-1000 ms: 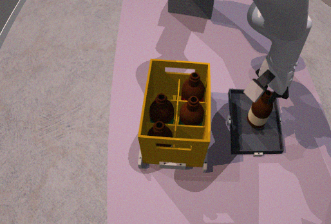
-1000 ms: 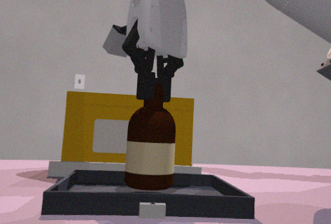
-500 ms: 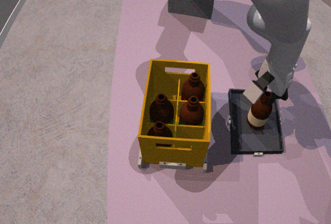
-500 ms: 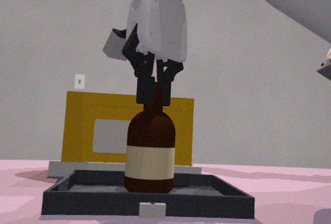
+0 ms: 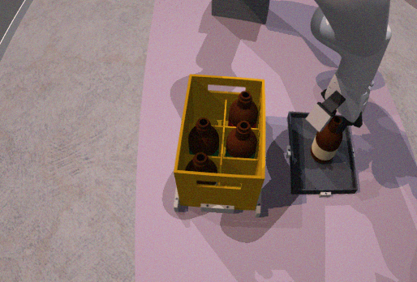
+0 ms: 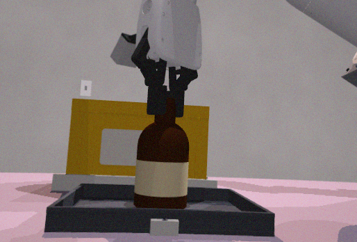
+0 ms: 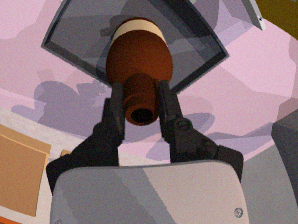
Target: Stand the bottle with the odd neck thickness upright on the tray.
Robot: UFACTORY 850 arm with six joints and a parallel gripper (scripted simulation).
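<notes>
Now: the tray 140 mm below my hand. From my hand the other things lie so: yellow crate: 10 mm behind, 280 mm to the right, 70 mm below; bottle: 90 mm behind, 220 mm to the right, 70 mm below.
</notes>
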